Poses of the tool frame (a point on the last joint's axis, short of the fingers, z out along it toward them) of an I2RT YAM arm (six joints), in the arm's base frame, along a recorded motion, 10 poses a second.
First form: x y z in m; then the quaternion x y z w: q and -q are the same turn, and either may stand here.
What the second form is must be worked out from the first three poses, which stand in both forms.
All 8 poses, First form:
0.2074 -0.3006 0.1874 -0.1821 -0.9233 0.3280 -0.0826
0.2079 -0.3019 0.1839 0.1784 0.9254 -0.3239 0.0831
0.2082 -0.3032 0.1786 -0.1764 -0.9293 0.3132 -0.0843
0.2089 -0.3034 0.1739 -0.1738 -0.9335 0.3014 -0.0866
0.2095 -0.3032 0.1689 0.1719 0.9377 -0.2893 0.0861
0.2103 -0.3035 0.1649 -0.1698 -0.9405 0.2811 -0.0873
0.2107 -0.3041 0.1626 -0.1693 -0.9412 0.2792 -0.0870
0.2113 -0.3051 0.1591 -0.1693 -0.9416 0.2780 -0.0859
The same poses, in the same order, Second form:
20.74 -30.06 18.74 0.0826 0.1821 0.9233 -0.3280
20.79 -30.19 18.39 0.0831 0.1784 0.9254 -0.3239
20.82 -30.32 17.86 0.0843 0.1764 0.9293 -0.3132
20.89 -30.34 17.39 0.0866 0.1738 0.9335 -0.3014
20.95 -30.32 16.89 0.0861 0.1719 0.9377 -0.2893
21.03 -30.35 16.49 0.0873 0.1698 0.9405 -0.2811
21.07 -30.41 16.26 0.0870 0.1693 0.9412 -0.2792
21.13 -30.51 15.91 0.0859 0.1693 0.9416 -0.2780

